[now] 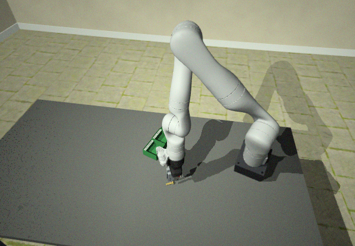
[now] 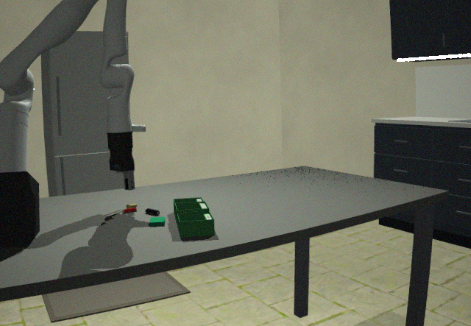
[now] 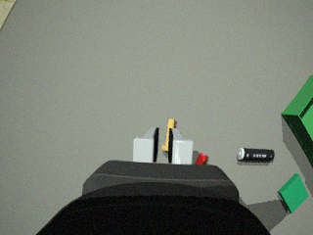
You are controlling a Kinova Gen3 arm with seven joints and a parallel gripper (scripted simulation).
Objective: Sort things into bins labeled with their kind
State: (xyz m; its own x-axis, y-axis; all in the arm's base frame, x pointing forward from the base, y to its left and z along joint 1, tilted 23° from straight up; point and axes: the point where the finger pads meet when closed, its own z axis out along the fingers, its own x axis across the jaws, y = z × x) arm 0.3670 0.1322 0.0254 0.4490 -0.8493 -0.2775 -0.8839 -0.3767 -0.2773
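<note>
Right now my hand is 70 mm above the brass bolt and 10 mm to the left of it. Round my hand: red cylinder (70 mm below, 60 mm to the right, 20 mm behind); then green block (220 mm to the right, 70 mm below, 10 mm ahead); then black battery (120 mm to the right, 70 mm below, 30 mm ahead).
</note>
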